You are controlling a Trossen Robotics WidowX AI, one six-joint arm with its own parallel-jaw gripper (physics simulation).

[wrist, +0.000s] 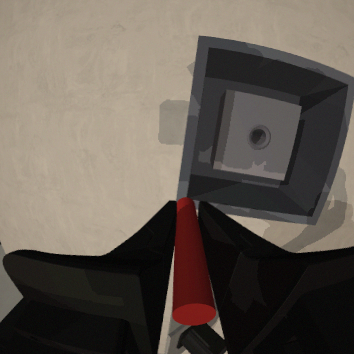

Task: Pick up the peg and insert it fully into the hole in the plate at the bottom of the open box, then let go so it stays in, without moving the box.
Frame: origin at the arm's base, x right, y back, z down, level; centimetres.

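Seen in the pictures: gripper, fingertip midpoint: [186,207]; arm's base at its link origin: [191,330].
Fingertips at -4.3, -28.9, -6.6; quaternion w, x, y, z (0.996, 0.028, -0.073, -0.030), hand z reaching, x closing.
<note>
Offsets run from my fingertips to a thing's top centre, as dx, dy, dz. "*": to the spot under its first point. Level surfaces: height alone.
My gripper [186,207] is shut on the red peg @(+0.3, +0.9, -5.9) [191,260], which lies between the two black fingers, its near end face toward the camera at the bottom of the wrist view. The peg's far end shows at the fingertips, over the near left corner of the open box. The dark grey box @(+6.9, -4.6, +6.2) [192,117] stands at the upper right. Inside it, the light grey plate @(+6.9, -4.6, +9.9) [250,107] lies at the bottom, with a round hole @(* +7.8, -4.6, +12.1) [259,136] near its middle. The hole is up and to the right of the peg's far end in the view. The peg's height above the box is hard to tell.
The beige table top @(dz +16.0) [90,125] surrounds the box. Shadows fall to the left and to the lower right of the box, and some fall on the plate. A dark part shows below the peg's near end at the bottom edge.
</note>
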